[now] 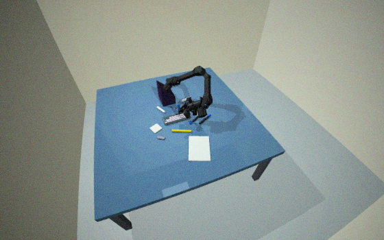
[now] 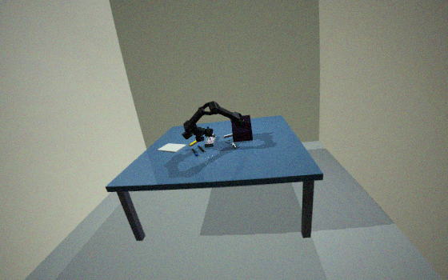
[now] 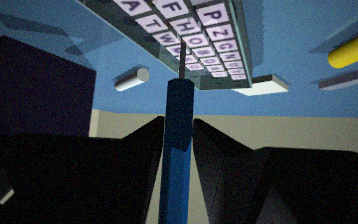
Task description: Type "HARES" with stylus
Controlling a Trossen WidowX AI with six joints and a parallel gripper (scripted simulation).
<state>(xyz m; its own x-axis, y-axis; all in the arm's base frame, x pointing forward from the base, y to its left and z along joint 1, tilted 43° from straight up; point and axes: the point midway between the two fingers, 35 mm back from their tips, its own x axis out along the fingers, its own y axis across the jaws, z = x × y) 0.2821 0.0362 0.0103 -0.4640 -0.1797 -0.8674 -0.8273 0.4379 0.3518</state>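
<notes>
My gripper tip is now 3 cm short of the small white block, 21 cm to the left of it and 8 cm above it. Also, from my gripper tip: yellow marker 14 cm ahead, 5 cm to the right, 7 cm below; blue stylus 1 cm below; small grey piece 13 cm ahead, 21 cm to the right, 8 cm below.
</notes>
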